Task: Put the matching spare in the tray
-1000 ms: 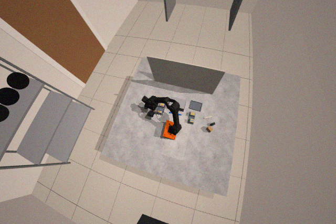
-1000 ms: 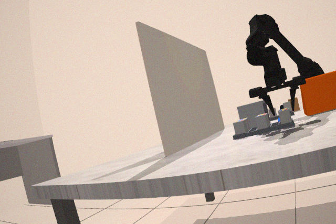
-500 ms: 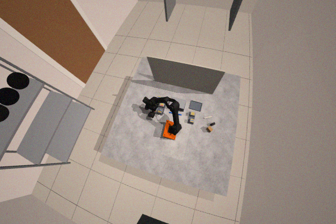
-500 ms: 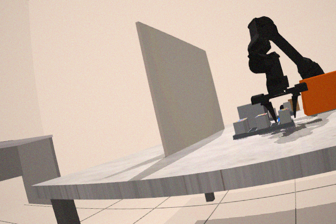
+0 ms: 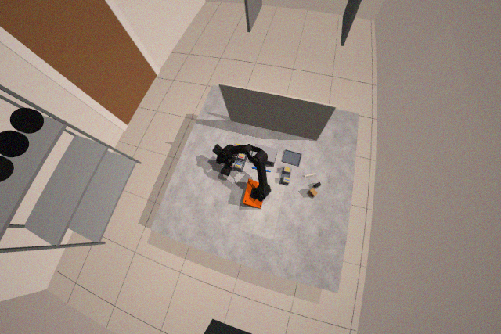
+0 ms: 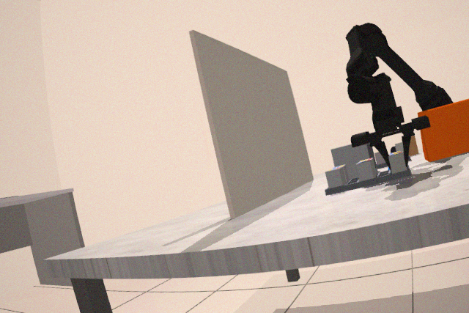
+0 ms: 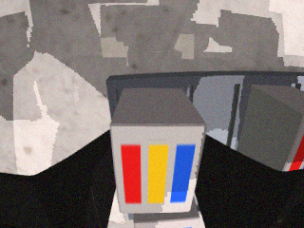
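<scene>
Now: gripper tip 22 cm to the left of the grey mounted unit, 11 cm short of it and 3 cm below it. The rest, counted from my gripper tip: tall panel 35 cm ahead, 25 cm to the right, 21 cm above; then small tan block 59 cm to the right, 9 cm behind, 2 cm above.
</scene>
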